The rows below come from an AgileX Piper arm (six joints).
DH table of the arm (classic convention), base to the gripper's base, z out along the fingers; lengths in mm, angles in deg. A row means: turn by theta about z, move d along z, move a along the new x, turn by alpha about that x. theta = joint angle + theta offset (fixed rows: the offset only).
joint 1: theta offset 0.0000; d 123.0; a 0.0; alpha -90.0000
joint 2: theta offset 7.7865; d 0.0; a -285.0; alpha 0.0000
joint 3: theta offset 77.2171; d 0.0; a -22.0; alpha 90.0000
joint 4: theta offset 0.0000; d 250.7; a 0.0; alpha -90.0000
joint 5: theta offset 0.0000; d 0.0; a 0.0; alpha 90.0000
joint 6: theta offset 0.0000; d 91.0; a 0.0; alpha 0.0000
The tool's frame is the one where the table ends.
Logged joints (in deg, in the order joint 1, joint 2, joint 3, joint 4, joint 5, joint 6), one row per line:
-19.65, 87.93, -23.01, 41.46, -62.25, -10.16
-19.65, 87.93, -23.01, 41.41, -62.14, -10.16
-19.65, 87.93, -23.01, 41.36, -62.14, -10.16
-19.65, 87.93, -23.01, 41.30, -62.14, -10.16
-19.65, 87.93, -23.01, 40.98, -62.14, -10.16
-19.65, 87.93, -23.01, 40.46, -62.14, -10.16
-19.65, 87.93, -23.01, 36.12, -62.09, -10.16
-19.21, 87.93, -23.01, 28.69, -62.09, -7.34
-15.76, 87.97, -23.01, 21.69, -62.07, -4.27
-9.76, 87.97, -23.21, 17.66, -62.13, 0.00
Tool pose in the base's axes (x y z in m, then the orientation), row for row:
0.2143, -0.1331, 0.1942, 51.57, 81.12, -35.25
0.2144, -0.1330, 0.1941, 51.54, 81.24, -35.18
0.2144, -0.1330, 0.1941, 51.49, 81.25, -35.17
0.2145, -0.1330, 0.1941, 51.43, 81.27, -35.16
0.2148, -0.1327, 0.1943, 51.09, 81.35, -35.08
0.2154, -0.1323, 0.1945, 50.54, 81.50, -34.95
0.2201, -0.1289, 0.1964, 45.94, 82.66, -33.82
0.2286, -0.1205, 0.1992, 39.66, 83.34, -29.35
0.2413, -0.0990, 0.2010, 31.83, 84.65, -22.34
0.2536, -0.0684, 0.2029, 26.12, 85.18, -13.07
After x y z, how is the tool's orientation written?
As a rotation vector, in degrees.
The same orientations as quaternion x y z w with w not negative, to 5 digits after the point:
0.39250, 0.61741, -0.26829, 0.62671
0.39221, 0.61823, -0.26772, 0.62633
0.39186, 0.61834, -0.26765, 0.62647
0.39142, 0.61852, -0.26759, 0.62659
0.38897, 0.61936, -0.26708, 0.62751
0.38500, 0.62084, -0.26624, 0.62885
0.35151, 0.63248, -0.25877, 0.63988
0.30634, 0.64373, -0.22671, 0.66360
0.24817, 0.65999, -0.17418, 0.68737
0.20519, 0.66916, -0.10268, 0.70681

